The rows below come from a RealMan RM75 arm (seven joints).
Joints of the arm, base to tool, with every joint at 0 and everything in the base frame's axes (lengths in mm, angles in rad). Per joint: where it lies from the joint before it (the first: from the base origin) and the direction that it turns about. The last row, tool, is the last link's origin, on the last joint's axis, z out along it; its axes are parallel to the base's.
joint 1: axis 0 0 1 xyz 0 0 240.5
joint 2: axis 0 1 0 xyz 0 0 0
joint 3: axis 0 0 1 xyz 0 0 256
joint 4: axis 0 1 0 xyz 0 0 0
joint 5: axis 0 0 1 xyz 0 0 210
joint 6: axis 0 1 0 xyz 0 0 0
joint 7: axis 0 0 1 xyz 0 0 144
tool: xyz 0 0 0
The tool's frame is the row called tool.
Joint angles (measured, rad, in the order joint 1, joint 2, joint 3, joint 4, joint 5, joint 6, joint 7), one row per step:
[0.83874 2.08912 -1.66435 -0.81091 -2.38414 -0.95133 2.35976]
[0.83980 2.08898 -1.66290 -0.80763 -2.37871 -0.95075 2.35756]
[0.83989 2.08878 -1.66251 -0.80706 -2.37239 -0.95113 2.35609]
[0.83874 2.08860 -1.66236 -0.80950 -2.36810 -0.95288 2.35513]
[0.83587 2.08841 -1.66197 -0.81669 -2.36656 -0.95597 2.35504]
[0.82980 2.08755 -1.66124 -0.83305 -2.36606 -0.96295 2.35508]
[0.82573 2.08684 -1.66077 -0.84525 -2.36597 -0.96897 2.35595]
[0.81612 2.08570 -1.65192 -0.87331 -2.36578 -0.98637 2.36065]
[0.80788 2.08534 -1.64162 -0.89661 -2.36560 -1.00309 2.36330]
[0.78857 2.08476 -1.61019 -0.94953 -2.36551 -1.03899 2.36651]
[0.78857 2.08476 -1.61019 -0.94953 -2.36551 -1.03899 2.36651]
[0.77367 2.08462 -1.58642 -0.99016 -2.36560 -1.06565 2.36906]
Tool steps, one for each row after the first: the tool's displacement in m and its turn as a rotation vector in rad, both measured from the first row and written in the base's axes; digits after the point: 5 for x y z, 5 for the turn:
[-0.00004 0.00002 -0.00019 -0.00099 0.00387 -0.00245]
[-0.00047 -0.00020 -0.00041 -0.00255 0.00888 -0.00442]
[-0.00101 -0.00055 -0.00043 -0.00416 0.01291 -0.00510]
[-0.00191 -0.00090 -0.00004 -0.00484 0.01645 -0.00372]
[-0.00372 -0.00143 0.00117 -0.00553 0.02143 0.00098]
[-0.00515 -0.00185 0.00210 -0.00640 0.02473 0.00403]
[-0.00834 -0.00253 0.00510 -0.00617 0.03698 0.00328]
[-0.01086 -0.00322 0.00785 -0.00674 0.04800 0.00135]
[-0.01626 -0.00368 0.01577 -0.00129 0.07668 -0.00330]
[-0.01626 -0.00368 0.01577 -0.00129 0.07668 -0.00330]
[-0.02011 -0.00407 0.02223 0.00429 0.09770 -0.00585]

